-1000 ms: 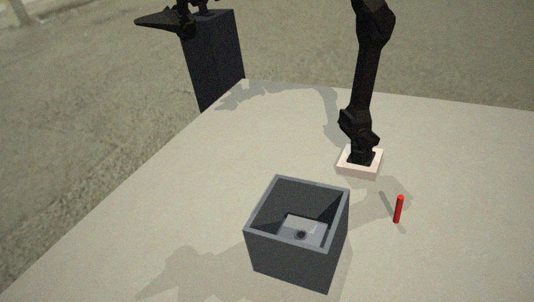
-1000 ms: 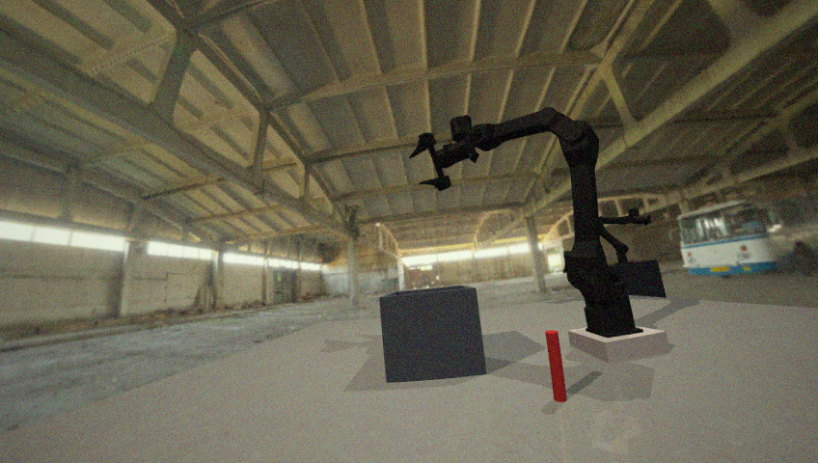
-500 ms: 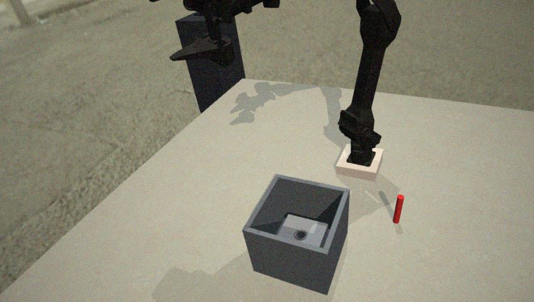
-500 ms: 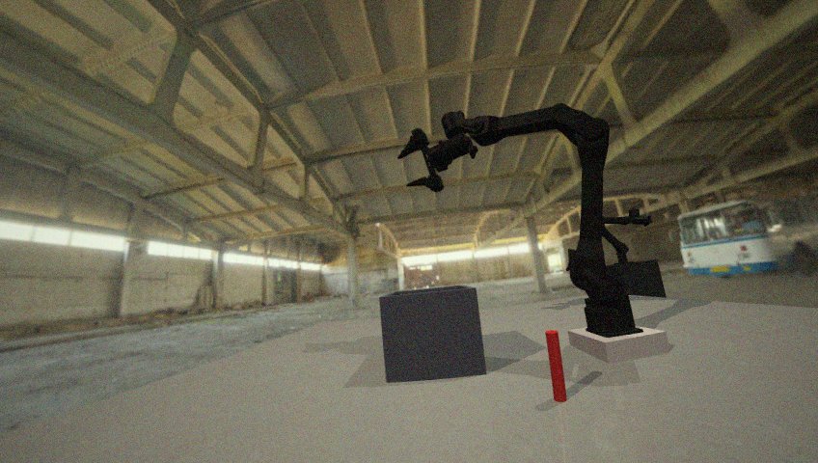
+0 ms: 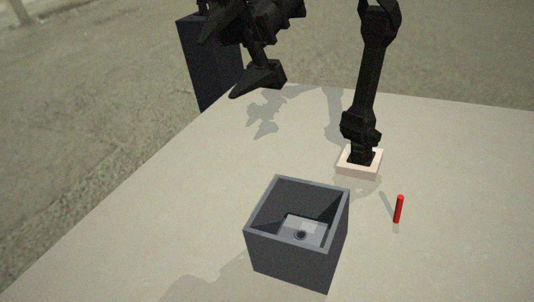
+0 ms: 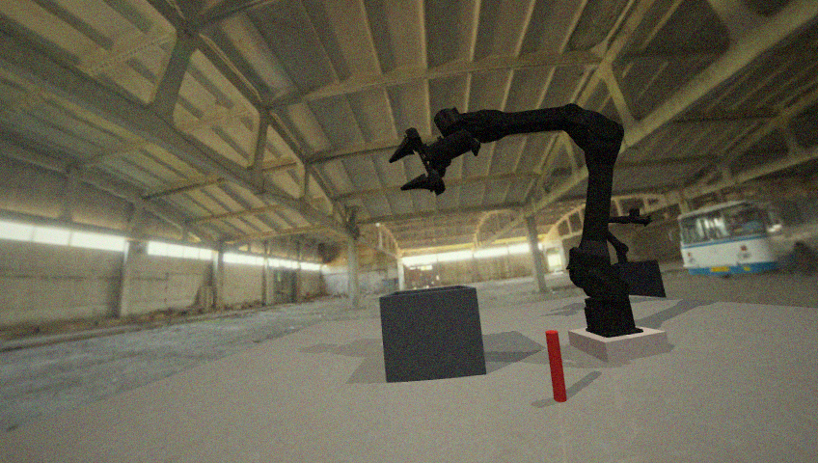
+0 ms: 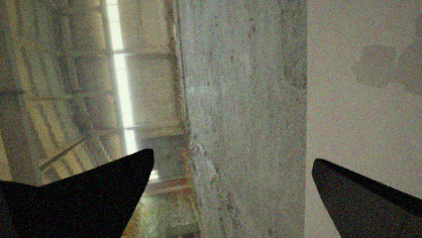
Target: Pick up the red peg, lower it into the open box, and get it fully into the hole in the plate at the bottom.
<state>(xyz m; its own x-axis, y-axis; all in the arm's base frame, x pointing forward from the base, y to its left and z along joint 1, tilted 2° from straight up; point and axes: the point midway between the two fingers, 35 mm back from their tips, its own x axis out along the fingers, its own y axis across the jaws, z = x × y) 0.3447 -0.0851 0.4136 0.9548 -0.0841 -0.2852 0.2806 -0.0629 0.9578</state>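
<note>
The red peg is 22 cm behind my gripper tip, 23 cm to the left of it and 39 cm below it. Round my gripper tip: pale plate 6 cm behind, 7 cm to the left, 38 cm below.
</note>
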